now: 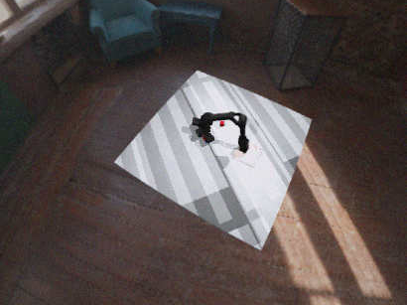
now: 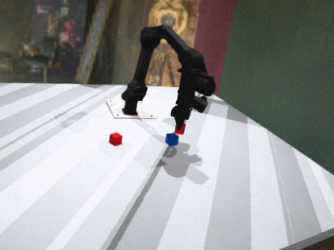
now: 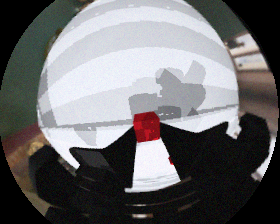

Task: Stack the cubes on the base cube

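Right now my gripper tip is 50 mm above the blue base cube, 20 mm to the left of it and 10 mm past it.
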